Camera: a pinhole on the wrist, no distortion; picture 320 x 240 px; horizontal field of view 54.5 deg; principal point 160.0 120.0 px. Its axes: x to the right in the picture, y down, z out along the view. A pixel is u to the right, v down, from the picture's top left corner.
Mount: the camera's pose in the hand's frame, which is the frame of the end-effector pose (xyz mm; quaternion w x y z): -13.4 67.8 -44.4 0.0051 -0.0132 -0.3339 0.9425
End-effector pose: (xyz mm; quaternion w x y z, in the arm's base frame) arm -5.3 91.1 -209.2 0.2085 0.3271 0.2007 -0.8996
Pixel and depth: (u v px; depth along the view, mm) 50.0 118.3 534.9
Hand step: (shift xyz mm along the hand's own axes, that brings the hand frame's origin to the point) 160.8 -270.0 377.0
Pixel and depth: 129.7 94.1 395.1
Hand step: 14.0 -155.9 284.0
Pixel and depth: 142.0 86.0 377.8
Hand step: -2.2 -138.2 275.5
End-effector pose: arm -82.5 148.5 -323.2 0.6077 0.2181 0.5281 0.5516
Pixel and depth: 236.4 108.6 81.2
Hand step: -35.7 19.4 20.1
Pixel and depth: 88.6 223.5 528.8
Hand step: 93.0 -404.1 258.0
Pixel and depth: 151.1 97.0 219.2
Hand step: -13.3 -57.6 136.2
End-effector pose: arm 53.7 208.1 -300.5 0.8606 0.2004 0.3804 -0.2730
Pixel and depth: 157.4 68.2 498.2
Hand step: -23.3 -181.2 394.9
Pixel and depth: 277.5 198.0 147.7
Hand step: -73.4 -52.9 45.8
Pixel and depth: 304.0 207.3 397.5
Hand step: -208.9 -265.7 190.0
